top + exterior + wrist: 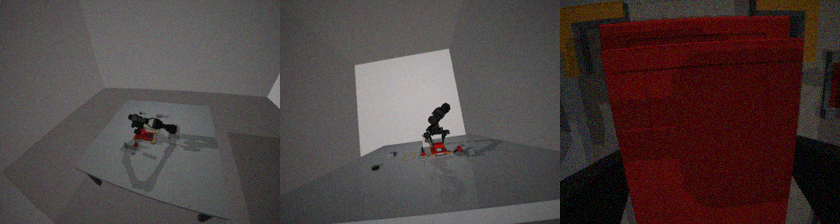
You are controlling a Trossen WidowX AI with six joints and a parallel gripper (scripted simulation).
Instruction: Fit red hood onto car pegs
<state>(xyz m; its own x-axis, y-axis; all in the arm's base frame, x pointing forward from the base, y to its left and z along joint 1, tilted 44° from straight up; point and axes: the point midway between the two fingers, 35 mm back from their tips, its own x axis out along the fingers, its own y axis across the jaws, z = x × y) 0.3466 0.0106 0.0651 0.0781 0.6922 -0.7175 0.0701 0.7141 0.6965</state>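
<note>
Right now my gripper tip is right at the red hood. The rest, counted from my gripper tip: jig 5 cm behind, 2 cm to the right, 5 cm below.
</note>
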